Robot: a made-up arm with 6 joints. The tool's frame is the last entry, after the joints.
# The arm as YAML. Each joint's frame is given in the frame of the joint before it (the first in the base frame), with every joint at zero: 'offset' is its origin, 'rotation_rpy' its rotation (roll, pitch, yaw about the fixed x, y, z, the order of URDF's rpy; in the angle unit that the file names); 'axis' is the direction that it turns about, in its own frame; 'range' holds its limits. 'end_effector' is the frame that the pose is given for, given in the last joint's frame.
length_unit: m
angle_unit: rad
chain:
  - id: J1
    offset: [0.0, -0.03, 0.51]
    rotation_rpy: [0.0, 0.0, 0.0]
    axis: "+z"
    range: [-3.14, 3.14]
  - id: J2
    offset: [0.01, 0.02, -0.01]
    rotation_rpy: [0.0, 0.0, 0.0]
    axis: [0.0, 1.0, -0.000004]
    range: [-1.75, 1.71]
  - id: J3
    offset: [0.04, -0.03, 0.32]
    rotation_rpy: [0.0, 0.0, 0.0]
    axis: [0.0, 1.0, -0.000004]
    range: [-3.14, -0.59]
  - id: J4
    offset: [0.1, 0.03, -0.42]
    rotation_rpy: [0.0, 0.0, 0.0]
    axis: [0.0, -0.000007, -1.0]
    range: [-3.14, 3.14]
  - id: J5
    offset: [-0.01, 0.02, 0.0]
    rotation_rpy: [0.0, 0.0, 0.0]
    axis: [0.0, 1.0, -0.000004]
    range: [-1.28, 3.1]
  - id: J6
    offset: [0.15, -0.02, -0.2]
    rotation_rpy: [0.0, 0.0, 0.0]
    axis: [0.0, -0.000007, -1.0]
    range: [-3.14, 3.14]
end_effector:
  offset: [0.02, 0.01, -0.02]
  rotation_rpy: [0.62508, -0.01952, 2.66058]
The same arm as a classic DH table. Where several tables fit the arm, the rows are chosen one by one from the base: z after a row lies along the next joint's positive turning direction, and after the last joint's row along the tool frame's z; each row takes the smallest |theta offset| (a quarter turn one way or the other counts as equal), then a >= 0, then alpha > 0; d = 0 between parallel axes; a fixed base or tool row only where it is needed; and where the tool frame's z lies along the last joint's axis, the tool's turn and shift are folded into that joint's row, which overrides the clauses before.
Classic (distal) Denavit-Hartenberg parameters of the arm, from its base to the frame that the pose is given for. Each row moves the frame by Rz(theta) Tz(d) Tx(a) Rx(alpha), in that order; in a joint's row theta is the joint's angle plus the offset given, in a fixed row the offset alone. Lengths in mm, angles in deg.
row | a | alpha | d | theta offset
base (fixed) | 30 | 0 | 0 | -90
J1 | 10 | -90 | 500 | 90
J2 | 322.5 | 0 | 0 | -82.87
J3 | 100 | -90 | 20 | 82.87
J4 | -10 | 90 | 420 | 0
J5 | 150 | -90 | 0 | 0
J6 | 12.6 | 144.17 | 245.6 | 29.11
tool (fixed) | 0 | 0 | 31.5 | -178.09
Joint limits (deg, base to tool): -179.91..179.91 -100.27..97.98 -179.91..-33.8 -179.91..179.91 -73.34..177.62 -179.91..179.91

